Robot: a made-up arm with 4 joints.
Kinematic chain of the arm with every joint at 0, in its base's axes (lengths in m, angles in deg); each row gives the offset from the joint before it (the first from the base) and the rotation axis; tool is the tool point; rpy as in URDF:
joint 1: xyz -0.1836 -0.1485 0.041 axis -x
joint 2: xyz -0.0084 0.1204 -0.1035 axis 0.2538 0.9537 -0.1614
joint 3: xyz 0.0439 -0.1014 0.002 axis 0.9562 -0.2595 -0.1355
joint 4: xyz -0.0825 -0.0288 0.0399 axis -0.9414 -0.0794 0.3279
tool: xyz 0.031 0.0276 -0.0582 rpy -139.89 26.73 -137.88
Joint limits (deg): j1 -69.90..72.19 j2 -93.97..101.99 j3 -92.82..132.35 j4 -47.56..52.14
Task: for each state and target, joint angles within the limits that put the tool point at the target. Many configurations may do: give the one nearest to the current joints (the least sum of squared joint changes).
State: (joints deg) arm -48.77 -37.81 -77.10 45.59
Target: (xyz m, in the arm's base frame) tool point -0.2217 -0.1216 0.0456
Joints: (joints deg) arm -66.23 -47.26 -89.44 52.14
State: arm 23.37 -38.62 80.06 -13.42
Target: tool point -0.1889 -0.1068 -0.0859
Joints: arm 4.03 -1.10 71.97 8.48
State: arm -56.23 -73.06 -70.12 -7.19
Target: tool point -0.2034 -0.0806 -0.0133
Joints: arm -17.05 -93.97 -41.30 -43.65
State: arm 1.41 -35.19 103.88 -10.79
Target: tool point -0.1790 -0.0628 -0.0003
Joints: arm -29.10 -81.40 72.21 3.58
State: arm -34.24 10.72 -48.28 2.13
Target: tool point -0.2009 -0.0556 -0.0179
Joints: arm -47.60 3.35 -33.97 -14.39
